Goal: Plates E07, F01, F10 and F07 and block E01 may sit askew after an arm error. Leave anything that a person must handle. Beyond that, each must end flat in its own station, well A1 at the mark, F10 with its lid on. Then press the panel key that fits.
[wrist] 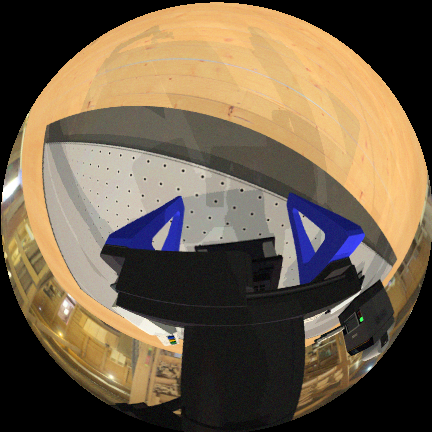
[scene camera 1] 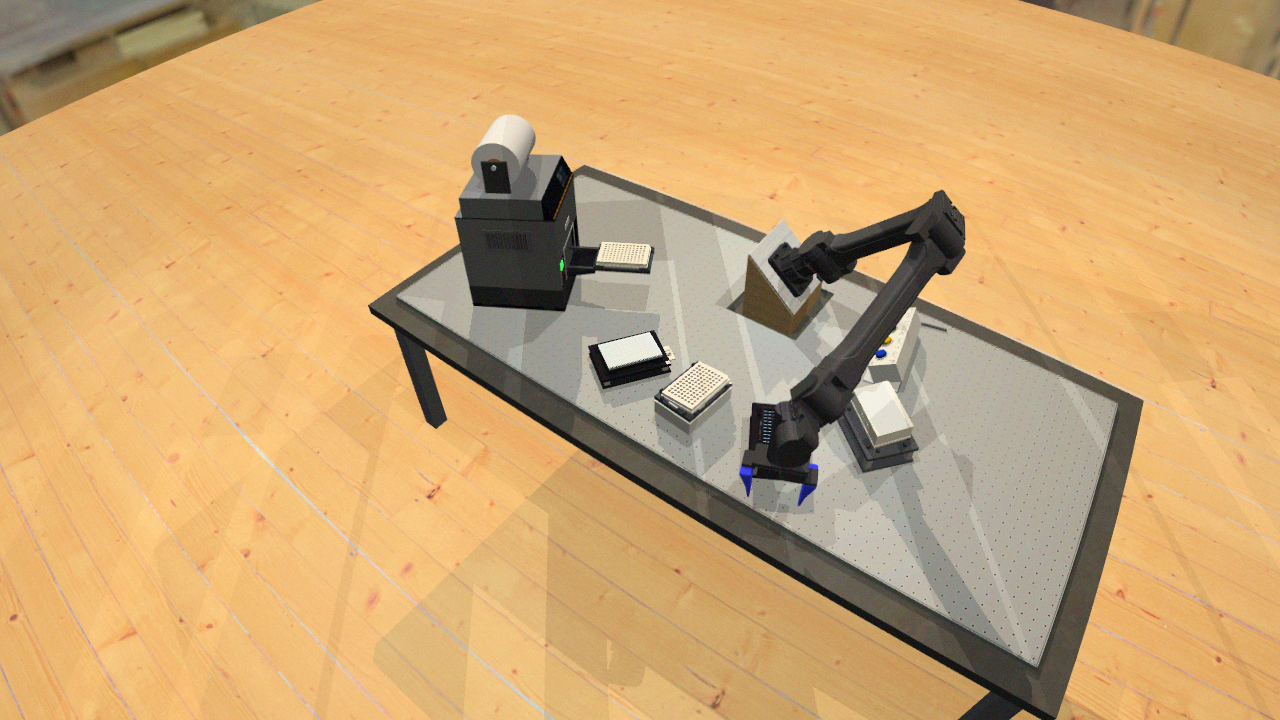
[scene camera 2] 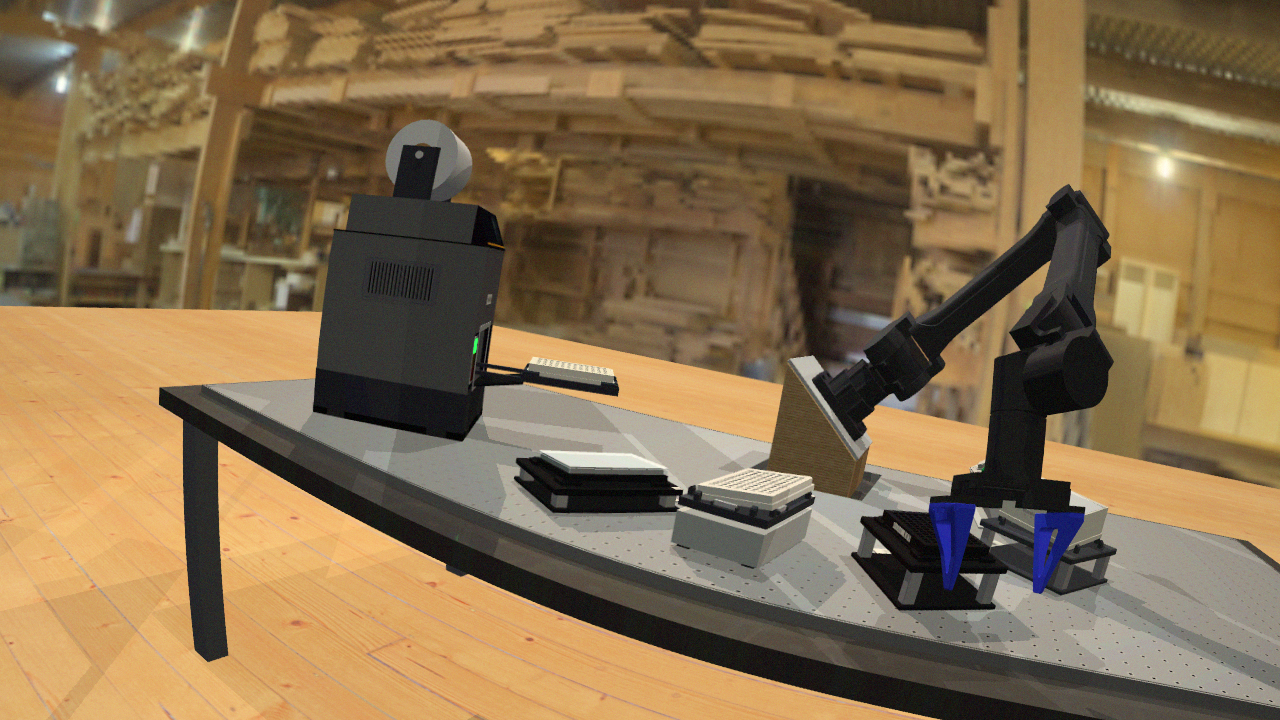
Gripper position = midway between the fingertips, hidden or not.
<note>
The gripper [scene camera 2: 994, 591] is open, holding nothing. Also in view: a black plate [scene camera 2: 915, 530]. Further things: a white plate with red wells [scene camera 2: 767, 490].
The white plate with red wells is seen too in scene camera 1 [scene camera 1: 693, 389]. The gripper shows as well in the wrist view [wrist: 236, 198] and in scene camera 1 [scene camera 1: 773, 499].
</note>
